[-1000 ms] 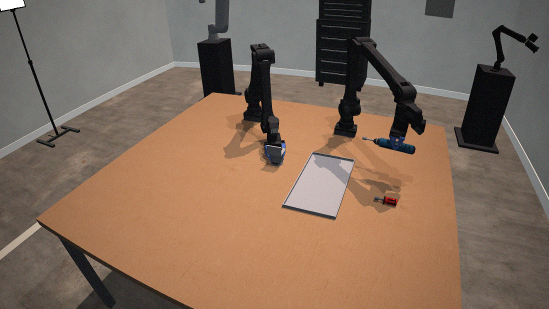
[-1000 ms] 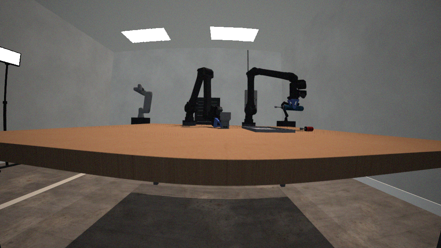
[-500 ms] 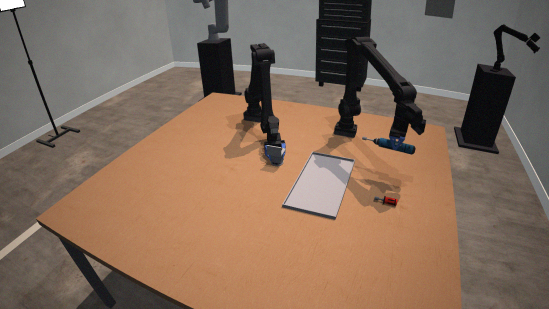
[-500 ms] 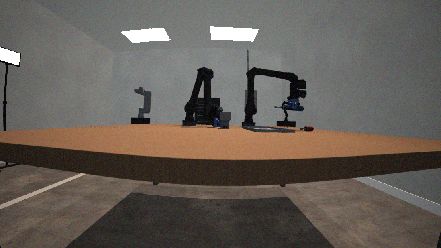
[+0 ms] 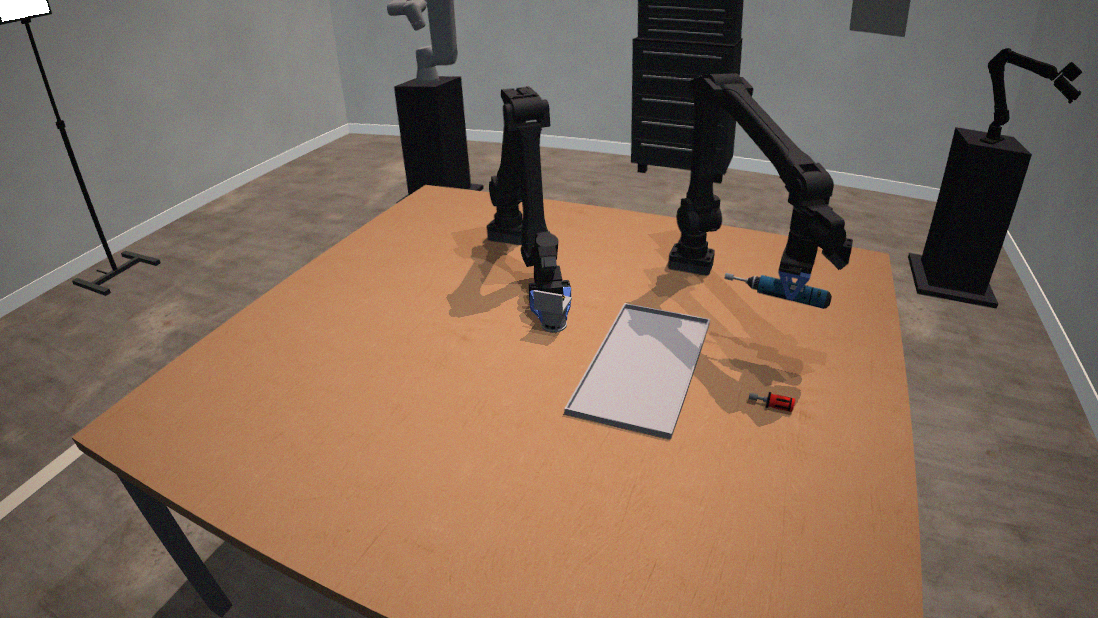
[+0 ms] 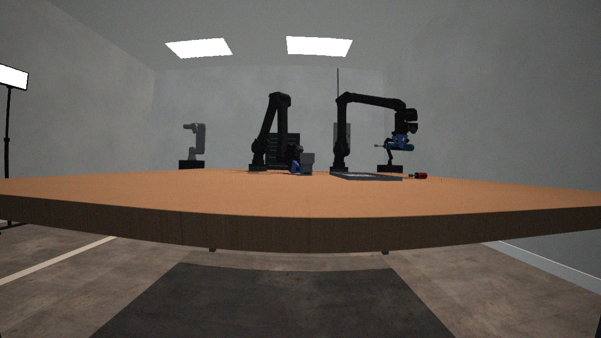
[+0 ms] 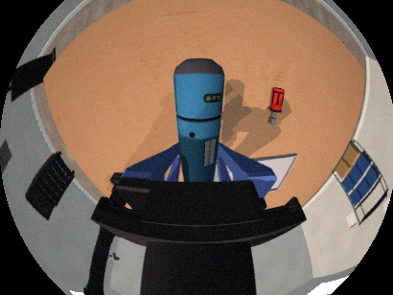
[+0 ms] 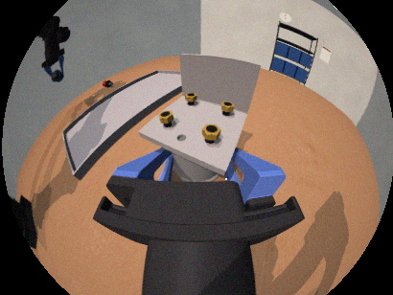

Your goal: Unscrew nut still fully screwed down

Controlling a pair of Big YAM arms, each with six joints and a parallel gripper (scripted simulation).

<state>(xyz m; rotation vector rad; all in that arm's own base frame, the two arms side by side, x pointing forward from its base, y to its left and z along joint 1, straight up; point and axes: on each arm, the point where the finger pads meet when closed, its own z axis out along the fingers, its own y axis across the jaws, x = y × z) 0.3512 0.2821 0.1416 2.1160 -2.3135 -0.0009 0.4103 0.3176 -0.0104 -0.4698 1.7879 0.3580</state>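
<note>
The joint module is 1 cm above my right hand. The rest, counted from my right hand: flat grey tray: 25 cm to the left, 8 cm ahead, 2 cm below; then red-handled tool: 54 cm to the left, 13 cm ahead, 1 cm below; then grey bracket: 5 cm above.
</note>
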